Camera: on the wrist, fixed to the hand. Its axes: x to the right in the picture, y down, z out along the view.
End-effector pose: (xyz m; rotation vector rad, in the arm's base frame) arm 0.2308 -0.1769 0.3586 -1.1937 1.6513 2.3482
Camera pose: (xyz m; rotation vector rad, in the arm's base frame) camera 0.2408 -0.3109 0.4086 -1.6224 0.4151 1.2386
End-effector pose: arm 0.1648 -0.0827 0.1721 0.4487 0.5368 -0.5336
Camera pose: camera 0.1910 0.0412 0.1049 0.0913 0.8980 -1.9348
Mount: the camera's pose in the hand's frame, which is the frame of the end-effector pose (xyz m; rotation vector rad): 0.0144 0.0935 -0.1077 0.0881 0.0992 -1.4536
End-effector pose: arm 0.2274 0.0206 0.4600 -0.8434 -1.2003 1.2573
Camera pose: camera 0.3074 0.0654 0.3498 0.1499 -1.2195 0.0549
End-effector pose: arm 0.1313 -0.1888 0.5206 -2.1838 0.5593 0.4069
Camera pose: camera 0.1054 -0.3298 0.5190 -1.9512 -0.9578 -0.5011
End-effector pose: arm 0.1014 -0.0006 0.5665 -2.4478 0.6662 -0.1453
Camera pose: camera 0.0470 -0.1288 0.6006 -2.3294 -1.1488 -0.8033
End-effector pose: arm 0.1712 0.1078 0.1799 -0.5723 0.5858 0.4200
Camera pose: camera 0.0911 0.1167 0.0614 -0.7862 0.1631 -1.0031
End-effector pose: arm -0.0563 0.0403 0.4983 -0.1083 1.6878 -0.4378
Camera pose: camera -0.1467 0.1460 0.4635 -1.2951 1.4244 -1.5814
